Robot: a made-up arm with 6 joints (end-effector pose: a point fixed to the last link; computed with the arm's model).
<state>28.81 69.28 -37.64 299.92 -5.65 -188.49</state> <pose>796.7 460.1 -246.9 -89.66 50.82 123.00</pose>
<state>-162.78 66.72 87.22 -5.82 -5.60 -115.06</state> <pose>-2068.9 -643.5 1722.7 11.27 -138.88 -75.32</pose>
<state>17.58 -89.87 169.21 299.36 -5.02 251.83</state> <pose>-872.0 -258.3 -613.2 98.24 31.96 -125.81</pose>
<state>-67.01 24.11 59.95 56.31 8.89 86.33</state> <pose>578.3 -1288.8 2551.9 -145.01 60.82 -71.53</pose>
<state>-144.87 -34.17 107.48 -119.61 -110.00 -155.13</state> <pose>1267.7 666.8 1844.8 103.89 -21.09 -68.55</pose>
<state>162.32 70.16 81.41 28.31 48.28 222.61</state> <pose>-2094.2 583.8 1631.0 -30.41 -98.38 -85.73</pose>
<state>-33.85 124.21 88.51 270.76 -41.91 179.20</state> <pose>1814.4 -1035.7 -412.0 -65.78 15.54 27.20</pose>
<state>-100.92 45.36 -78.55 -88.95 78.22 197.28</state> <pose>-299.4 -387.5 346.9 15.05 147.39 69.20</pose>
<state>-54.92 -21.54 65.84 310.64 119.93 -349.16</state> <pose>-451.4 384.8 2566.1 4.40 150.46 15.05</pose>
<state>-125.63 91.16 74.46 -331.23 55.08 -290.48</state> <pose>-1311.7 -1982.9 700.0 -97.49 71.28 -93.46</pose>
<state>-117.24 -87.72 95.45 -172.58 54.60 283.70</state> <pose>923.2 1845.2 592.8 84.29 -1.15 88.81</pose>
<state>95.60 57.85 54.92 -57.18 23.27 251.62</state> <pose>-144.7 2242.3 1437.0 138.08 105.57 23.96</pose>
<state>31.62 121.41 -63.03 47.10 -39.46 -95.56</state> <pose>-147.3 -213.9 98.2 97.69 -128.64 70.12</pose>
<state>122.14 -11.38 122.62 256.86 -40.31 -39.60</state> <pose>475.3 -1023.4 2355.3 -30.49 -10.65 -102.49</pose>
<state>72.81 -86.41 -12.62 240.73 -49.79 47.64</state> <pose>-400.5 -786.6 1970.2 63.84 -37.34 150.27</pose>
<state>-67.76 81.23 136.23 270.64 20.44 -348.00</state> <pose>551.2 -1556.0 1994.7 33.32 -94.70 -28.57</pose>
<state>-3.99 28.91 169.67 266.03 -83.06 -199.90</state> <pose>-362.0 249.0 2043.7 107.38 114.19 32.69</pose>
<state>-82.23 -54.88 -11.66 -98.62 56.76 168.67</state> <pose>-185.0 -23.1 2211.3 -35.98 39.56 -139.60</pose>
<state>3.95 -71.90 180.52 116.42 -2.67 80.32</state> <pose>-992.0 -77.9 -294.4 97.52 20.73 -131.38</pose>
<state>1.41 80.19 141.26 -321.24 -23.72 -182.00</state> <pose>1580.9 -17.9 2022.9 142.26 -32.76 48.77</pose>
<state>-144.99 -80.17 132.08 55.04 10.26 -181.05</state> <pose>1501.5 1011.6 -49.8 -64.99 21.55 41.20</pose>
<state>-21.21 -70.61 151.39 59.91 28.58 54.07</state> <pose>-1423.9 652.7 -37.9 -27.13 60.83 91.17</pose>
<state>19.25 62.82 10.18 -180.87 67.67 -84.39</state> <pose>1636.6 574.9 257.9 -71.94 80.95 109.07</pose>
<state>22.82 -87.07 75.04 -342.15 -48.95 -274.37</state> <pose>-1870.3 -843.5 1018.8 -31.59 -75.96 -77.56</pose>
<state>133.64 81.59 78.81 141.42 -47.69 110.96</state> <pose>-1538.7 1764.2 1133.1 105.89 88.38 89.60</pose>
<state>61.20 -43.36 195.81 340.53 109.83 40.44</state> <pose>-272.9 -643.1 356.2 -51.39 -10.39 43.87</pose>
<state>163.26 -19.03 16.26 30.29 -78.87 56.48</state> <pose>-591.1 294.3 2301.4 -82.46 -80.35 118.51</pose>
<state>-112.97 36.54 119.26 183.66 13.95 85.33</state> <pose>-277.6 -645.9 2766.1 -0.86 -93.02 -33.69</pose>
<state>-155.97 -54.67 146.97 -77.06 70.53 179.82</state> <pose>1415.3 857.8 582.0 61.34 93.78 50.97</pose>
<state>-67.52 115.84 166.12 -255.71 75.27 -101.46</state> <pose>805.9 -1395.0 1197.0 -40.18 -3.14 1.25</pose>
